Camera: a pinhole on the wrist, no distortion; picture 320 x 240 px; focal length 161.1 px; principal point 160.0 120.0 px. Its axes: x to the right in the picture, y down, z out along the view. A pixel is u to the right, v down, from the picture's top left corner.
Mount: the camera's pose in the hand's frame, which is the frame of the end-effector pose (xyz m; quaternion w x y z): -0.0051 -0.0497 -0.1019 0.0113 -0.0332 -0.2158 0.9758
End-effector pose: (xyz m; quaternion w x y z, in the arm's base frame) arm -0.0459 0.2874 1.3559 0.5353 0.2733 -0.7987 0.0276
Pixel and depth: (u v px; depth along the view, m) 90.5 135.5 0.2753
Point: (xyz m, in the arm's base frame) -0.1019 0.0364 1.3287
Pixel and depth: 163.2 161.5 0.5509
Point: -0.1218 -0.1509 1.0629
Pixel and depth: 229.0 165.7 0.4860
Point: -0.0284 -0.0171 0.9344
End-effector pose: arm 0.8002 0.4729 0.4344 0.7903 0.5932 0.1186 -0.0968
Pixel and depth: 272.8 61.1 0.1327
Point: 0.6839 0.4263 0.4223
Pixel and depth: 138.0 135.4 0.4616
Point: 0.7621 0.1042 0.2457
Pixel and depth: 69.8 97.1 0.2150
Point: 0.8696 0.3310 0.3275
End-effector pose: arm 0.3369 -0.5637 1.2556 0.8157 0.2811 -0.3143 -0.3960
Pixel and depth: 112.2 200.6 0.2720
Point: 0.1604 -0.7819 1.1253
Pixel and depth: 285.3 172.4 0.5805
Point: -0.3495 -0.4578 0.9979
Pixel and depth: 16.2 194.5 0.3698
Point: 0.1749 -1.0426 1.1946
